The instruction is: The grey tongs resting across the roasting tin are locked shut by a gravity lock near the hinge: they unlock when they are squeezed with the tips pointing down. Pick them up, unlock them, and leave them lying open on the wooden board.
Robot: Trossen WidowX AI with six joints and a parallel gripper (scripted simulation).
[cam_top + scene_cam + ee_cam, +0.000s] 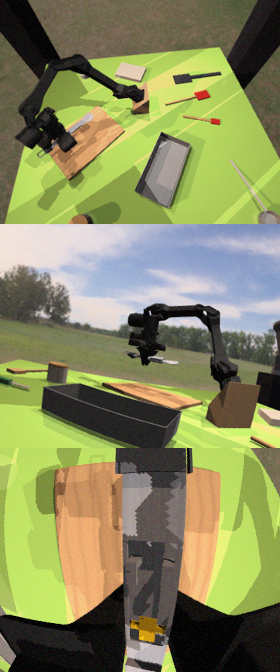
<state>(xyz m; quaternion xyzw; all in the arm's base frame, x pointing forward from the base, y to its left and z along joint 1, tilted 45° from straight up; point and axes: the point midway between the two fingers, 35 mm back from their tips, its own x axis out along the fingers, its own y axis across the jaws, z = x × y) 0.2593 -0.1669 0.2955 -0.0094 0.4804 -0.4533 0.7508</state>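
The wooden board is 11 cm below my gripper tip, 5 cm behind it and 4 cm to the left of it. Round my gripper tip: cork-topped canister 34 cm ahead, 11 cm to the left, 9 cm below; then dark roasting tin 45 cm to the left, 9 cm below, 9 cm ahead; then yellow lock piece 4 cm above.
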